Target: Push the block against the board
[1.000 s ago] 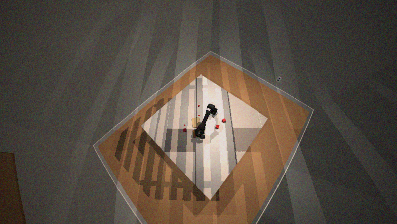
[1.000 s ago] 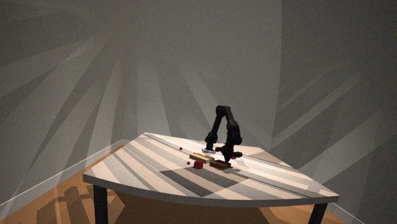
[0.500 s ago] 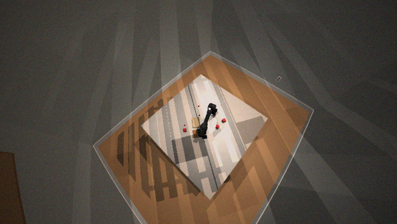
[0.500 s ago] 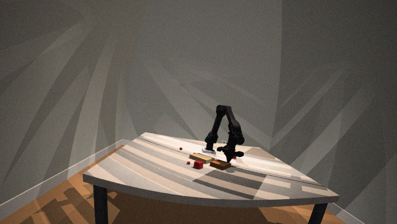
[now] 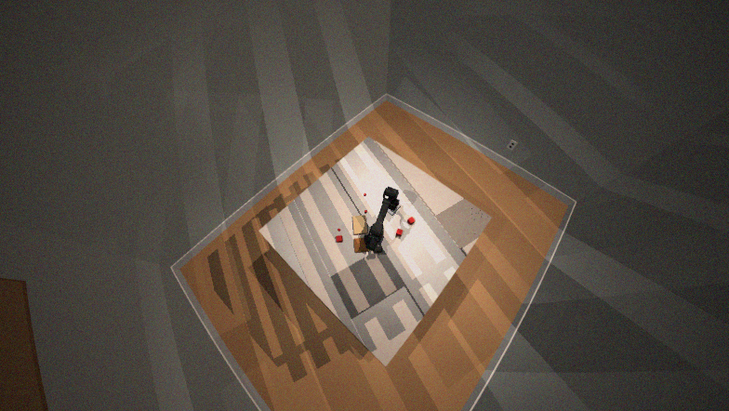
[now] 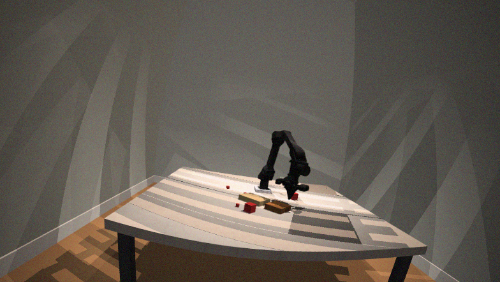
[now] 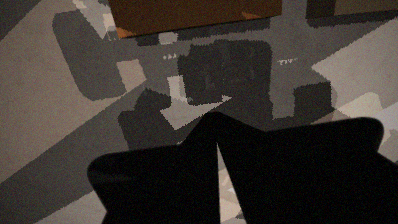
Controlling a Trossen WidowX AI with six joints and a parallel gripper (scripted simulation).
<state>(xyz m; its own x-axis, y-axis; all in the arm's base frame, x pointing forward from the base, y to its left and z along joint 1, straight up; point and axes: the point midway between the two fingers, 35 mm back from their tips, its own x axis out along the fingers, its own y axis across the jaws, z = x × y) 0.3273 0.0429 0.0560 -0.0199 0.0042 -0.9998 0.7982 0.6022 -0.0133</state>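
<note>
Now: the square block 9 cm to the right of my gripper tip, 6 cm ahead of it and 3 cm below it. The rest, counted from my gripper tip: light tan board 18 cm to the right, 6 cm behind, 3 cm below.
</note>
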